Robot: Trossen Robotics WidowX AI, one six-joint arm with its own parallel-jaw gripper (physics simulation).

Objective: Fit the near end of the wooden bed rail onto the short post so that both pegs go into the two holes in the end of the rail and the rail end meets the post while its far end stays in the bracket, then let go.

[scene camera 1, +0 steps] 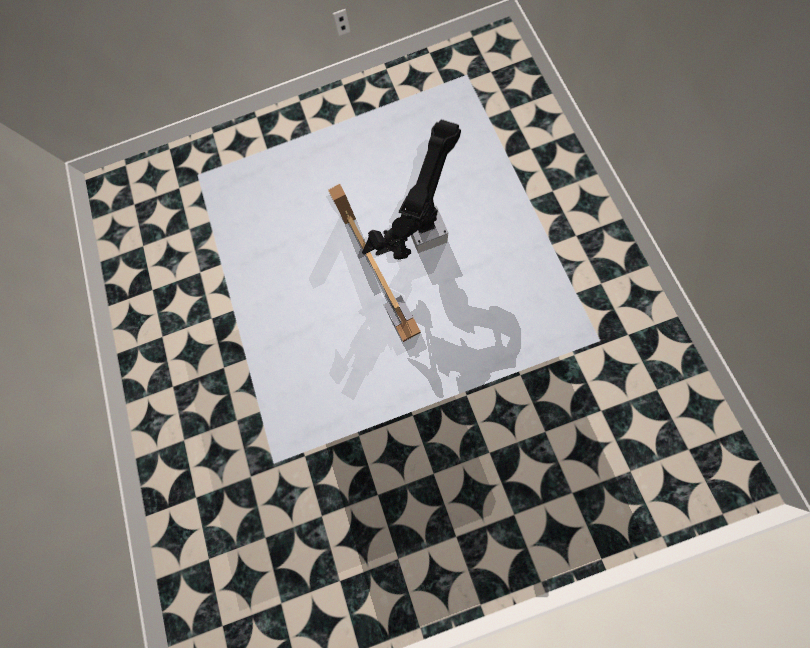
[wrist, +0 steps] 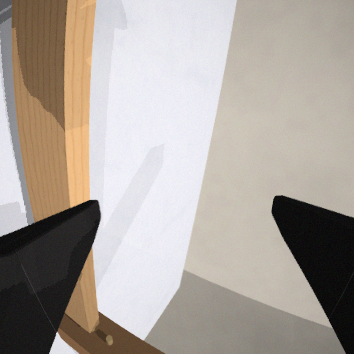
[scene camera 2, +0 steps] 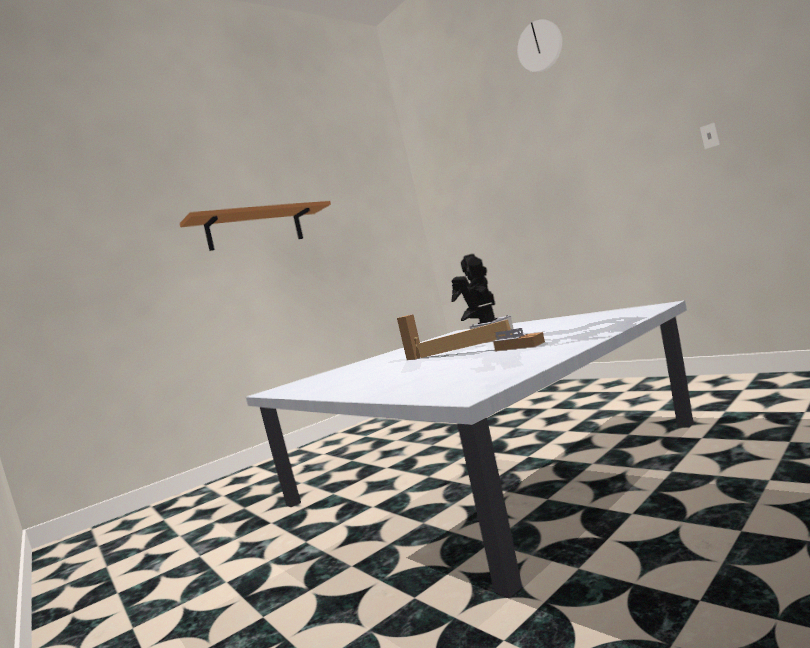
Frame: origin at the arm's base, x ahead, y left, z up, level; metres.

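Seen in the pictures: gripper, fingertip midpoint: [scene camera 1: 369,253] [wrist: 187,206] [scene camera 2: 457,311]; arm's base, origin of the base link: [scene camera 1: 425,223] [scene camera 2: 487,321].
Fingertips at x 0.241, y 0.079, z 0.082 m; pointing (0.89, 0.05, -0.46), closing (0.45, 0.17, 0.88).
Observation:
Offsets run from my fingertips to a thing's middle. "pt": to the spot under its first point. Level surfaces: height alone.
The wooden bed rail {0.002 m ahead, 0.010 m right, 0.111 m down} [scene camera 1: 380,273] [scene camera 2: 462,337] [wrist: 77,165] slopes down from its far end, at the grey bracket {0.028 m back, 0.203 m left, 0.125 m down} [scene camera 2: 508,333] on a low wooden block {0.033 m back, 0.233 m left, 0.144 m down} [scene camera 1: 408,330] [scene camera 2: 518,342], to its near end beside the upright short post {pt 0.036 m ahead, 0.242 m right, 0.027 m down} [scene camera 1: 342,204] [scene camera 2: 407,336] [wrist: 131,337]. A peg {pt 0.031 m ahead, 0.231 m right, 0.074 m down} [wrist: 109,340] shows uncovered on the post, just above the near rail end; the other peg and the holes cannot be made out. My gripper [scene camera 1: 385,254] [scene camera 2: 457,309] [wrist: 187,206] is wide open and empty, above the rail. In the wrist view the rail passes behind the left finger, not between the fingers.
The white table {0.161 m down} [scene camera 1: 290,405] [scene camera 2: 364,391] [wrist: 150,210] carries everything. The arm's base [scene camera 1: 431,238] stands beside the rail's middle. A wall shelf [scene camera 2: 256,213] and a clock [scene camera 2: 539,45] are on the walls, away from the arm.

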